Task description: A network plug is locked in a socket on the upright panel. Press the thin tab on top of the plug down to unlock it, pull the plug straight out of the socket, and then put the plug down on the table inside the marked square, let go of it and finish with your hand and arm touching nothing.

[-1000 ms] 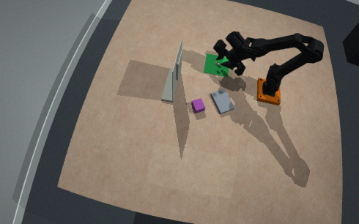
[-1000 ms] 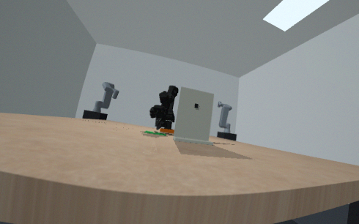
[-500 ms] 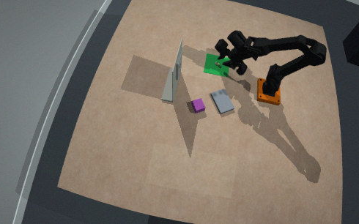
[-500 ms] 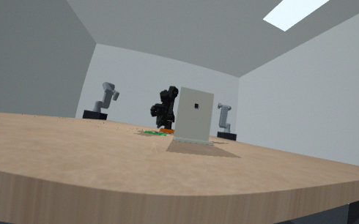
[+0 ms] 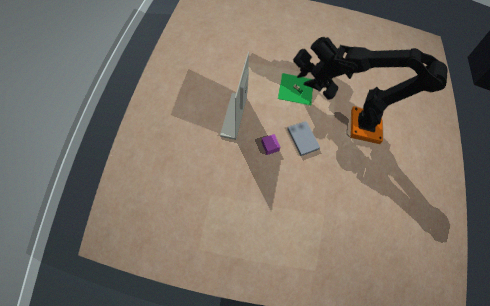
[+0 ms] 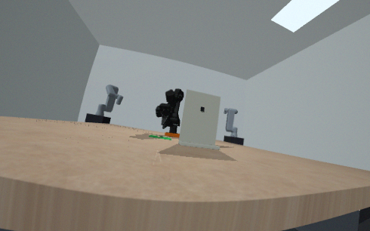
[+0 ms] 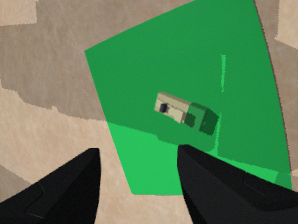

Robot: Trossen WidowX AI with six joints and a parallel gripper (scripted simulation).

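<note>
My gripper tip is 5 cm above the network plug and 1 cm to the left of it. From my gripper tip the other things lie so: panel 18 cm ahead, 16 cm to the left, 5 cm above; green square 6 cm below, 1 cm ahead; grey block 19 cm to the left, 5 cm below, 4 cm behind.
</note>
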